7 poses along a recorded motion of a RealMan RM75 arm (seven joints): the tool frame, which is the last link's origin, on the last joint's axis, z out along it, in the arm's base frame.
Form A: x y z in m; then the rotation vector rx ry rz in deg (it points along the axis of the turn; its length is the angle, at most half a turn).
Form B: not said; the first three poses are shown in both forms.
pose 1, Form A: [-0.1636, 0.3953, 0.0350, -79.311, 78.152, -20.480]
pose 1, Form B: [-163.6, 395.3, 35.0, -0.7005, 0.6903, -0.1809, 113.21]
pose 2, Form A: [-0.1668, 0.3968, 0.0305, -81.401, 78.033, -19.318]
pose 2, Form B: [-166.8, 396.8, 30.5, -0.7115, 0.6821, -0.1689, 114.40]
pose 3, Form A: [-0.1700, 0.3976, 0.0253, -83.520, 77.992, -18.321]
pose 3, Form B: [-170.0, 397.6, 25.3, -0.7217, 0.6739, -0.1583, 115.73]
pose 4, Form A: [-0.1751, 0.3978, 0.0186, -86.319, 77.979, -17.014]
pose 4, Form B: [-175.1, 397.8, 18.6, -0.7342, 0.6633, -0.1447, 117.56]
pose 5, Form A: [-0.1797, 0.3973, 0.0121, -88.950, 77.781, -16.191]
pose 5, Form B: [-179.7, 397.3, 12.1, -0.7458, 0.6522, -0.1358, 119.26]
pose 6, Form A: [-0.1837, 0.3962, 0.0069, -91.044, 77.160, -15.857]
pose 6, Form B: [-183.7, 396.2, 6.9, -0.7562, 0.6409, -0.1317, 120.39]
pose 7, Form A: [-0.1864, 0.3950, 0.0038, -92.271, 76.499, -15.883]
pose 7, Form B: [-186.4, 395.0, 3.8, -0.7632, 0.6327, -0.1314, 120.91]
